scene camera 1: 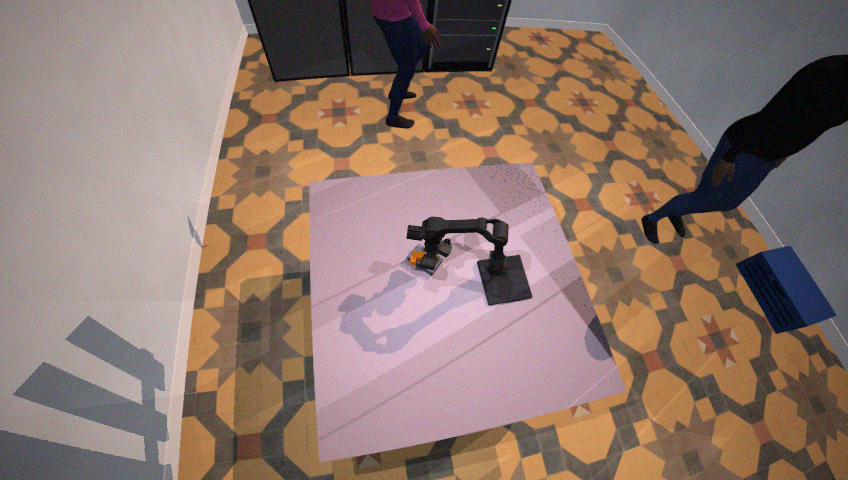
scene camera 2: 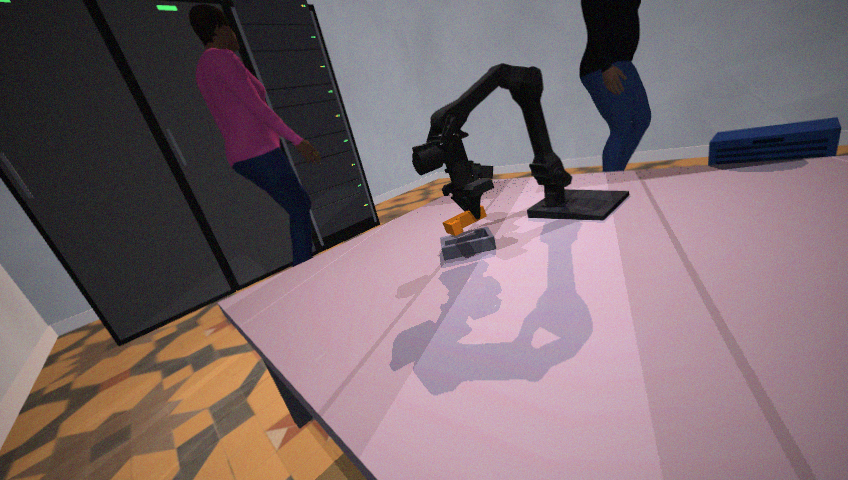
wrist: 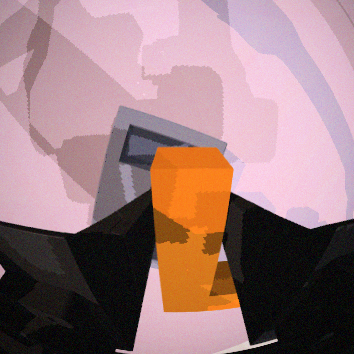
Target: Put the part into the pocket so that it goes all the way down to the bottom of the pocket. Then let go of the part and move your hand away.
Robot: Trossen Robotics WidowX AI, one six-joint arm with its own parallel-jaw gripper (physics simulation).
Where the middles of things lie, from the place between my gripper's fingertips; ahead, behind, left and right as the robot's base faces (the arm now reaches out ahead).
Now: hand 1 cm short of the grey pocket block (scene camera 2: 479, 240), 4 cm to the left of it and 7 cm above it. Round my hand: orange block (wrist: 190, 186): 3 cm ahead, 2 cm to the right, 1 cm above.
